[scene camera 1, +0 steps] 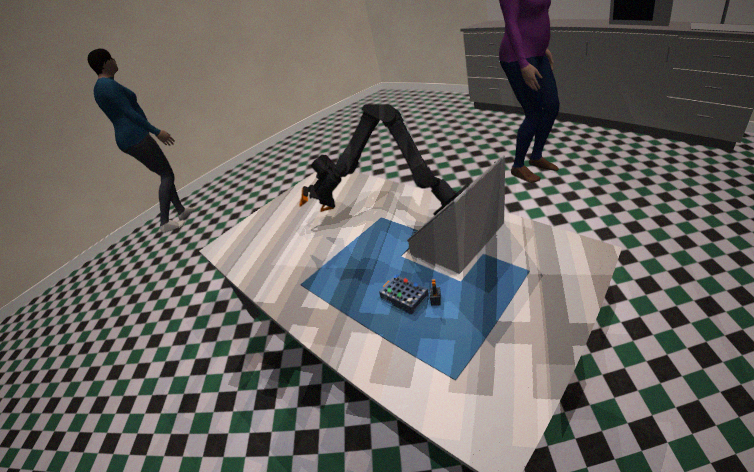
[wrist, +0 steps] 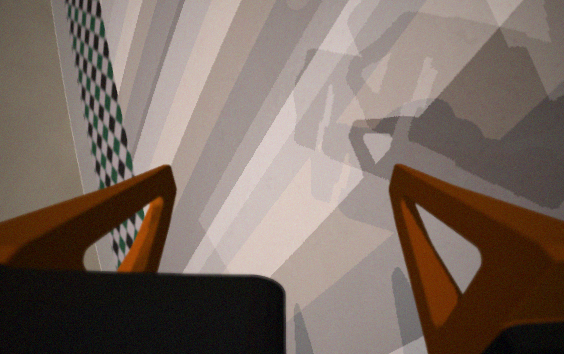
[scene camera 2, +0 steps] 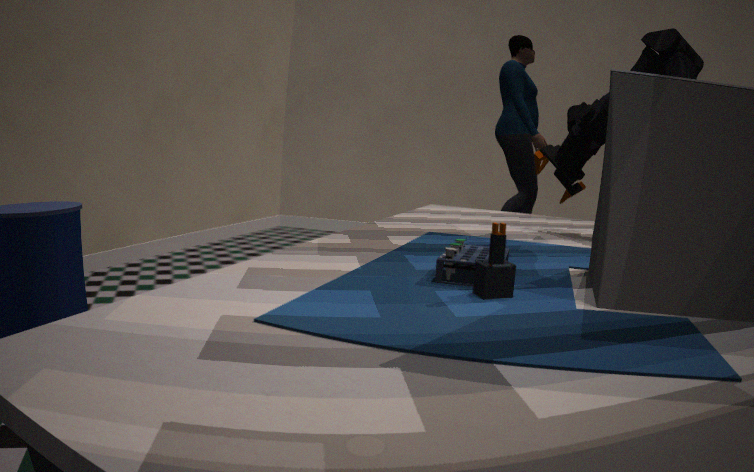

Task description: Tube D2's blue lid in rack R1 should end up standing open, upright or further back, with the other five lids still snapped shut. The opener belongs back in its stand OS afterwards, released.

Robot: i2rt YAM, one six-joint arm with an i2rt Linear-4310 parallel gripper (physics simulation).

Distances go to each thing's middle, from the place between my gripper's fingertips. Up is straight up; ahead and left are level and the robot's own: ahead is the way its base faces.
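Labels:
Opener stand (scene camera 2: 495,282): 660 mm to the left of my hand, 90 mm below it and 10 mm behind it.

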